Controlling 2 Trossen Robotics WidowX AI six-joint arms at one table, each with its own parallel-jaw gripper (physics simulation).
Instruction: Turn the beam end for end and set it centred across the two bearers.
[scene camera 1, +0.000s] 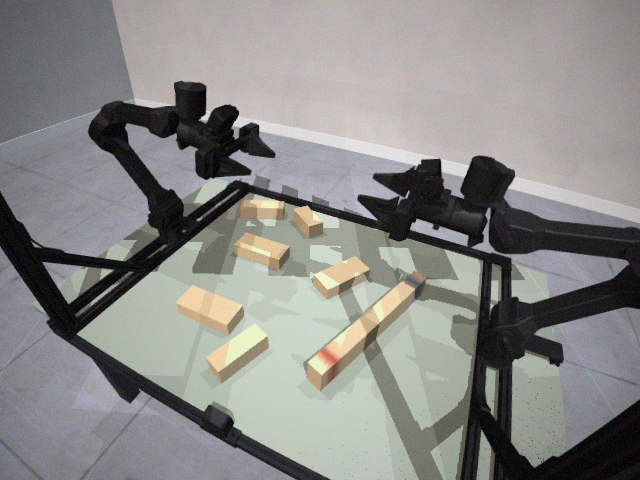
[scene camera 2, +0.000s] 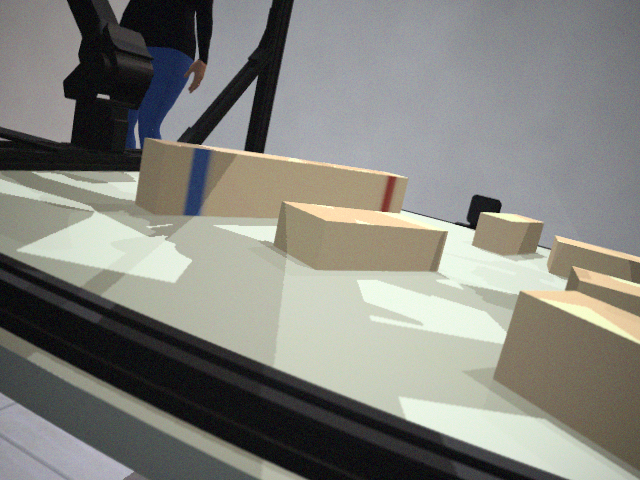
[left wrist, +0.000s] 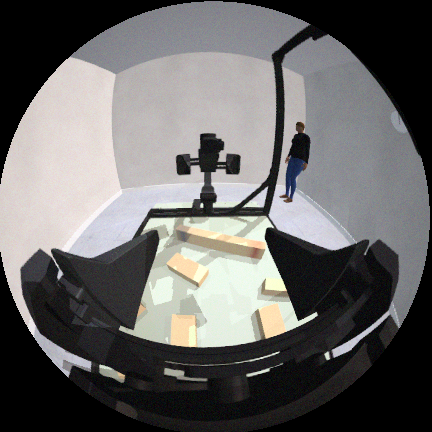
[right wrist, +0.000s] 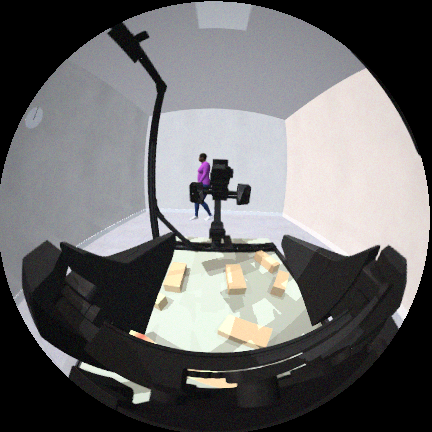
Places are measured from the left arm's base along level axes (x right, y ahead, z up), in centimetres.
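Pixels of known places: left gripper, fingertip midpoint: (scene camera 1: 263, 163) (left wrist: 212, 234) (right wrist: 220, 202); right gripper, fingertip midpoint: (scene camera 1: 365, 185) (left wrist: 208, 167) (right wrist: 231, 239); left arm's base, origin of the base link: (scene camera 1: 171, 237) (right wrist: 215, 245); right arm's base, origin of the base link: (scene camera 1: 495, 356) (scene camera 2: 96, 150) (left wrist: 207, 210).
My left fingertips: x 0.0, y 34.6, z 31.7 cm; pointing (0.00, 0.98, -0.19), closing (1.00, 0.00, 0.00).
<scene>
Ahead of a thing's pixels: the offset from my left fingertips to its top centre. "pt": to the spot under its first point. Level surfaces: height alone.
A long wooden beam @[dx +4.0, dy +29.4, dz -27.3 cm] (scene camera 1: 373, 321) (scene camera 2: 289, 183) (left wrist: 220, 242) lies flat on the table, with a red band at its front end and a blue band at its back right end in scene camera 1. Its red end @[pt dx +17.5, dy +23.2, dz -27.3 cm] (right wrist: 142, 336) shows at the lower left in the right wrist view. Several short plain wooden blocks lie around it; I cannot tell which two are the bearers. One block @[dx -8.0, dy +17.1, dz -29.8 cm] (scene camera 1: 341, 277) (scene camera 2: 361, 236) (left wrist: 187, 269) (right wrist: 245, 331) lies close beside the beam, apart from it. My left gripper (scene camera 1: 262, 163) (left wrist: 212, 234) and right gripper (scene camera 1: 367, 187) (right wrist: 229, 236) are open, empty and raised above the table's back side.
Two blocks @[dx +16.5, dy -6.7, dz -29.8 cm] (scene camera 1: 209, 308) @[dx +23.1, dy +6.1, dz -29.2 cm] (scene camera 1: 237, 352) lie at the front left in scene camera 1. Another block @[dx -7.6, dy -7.3, dz -29.8 cm] (scene camera 1: 261, 251) lies mid-left, and two more @[dx -25.5, dy -18.3, dz -29.2 cm] (scene camera 1: 262, 210) @[dx -26.1, dy -1.7, dz -28.9 cm] (scene camera 1: 308, 222) lie near the back rail. A black frame (scene camera 1: 361, 215) edges the table @[dz -33.6 cm] (scene camera 1: 149, 320). A person (left wrist: 299, 155) stands beyond it.
</scene>
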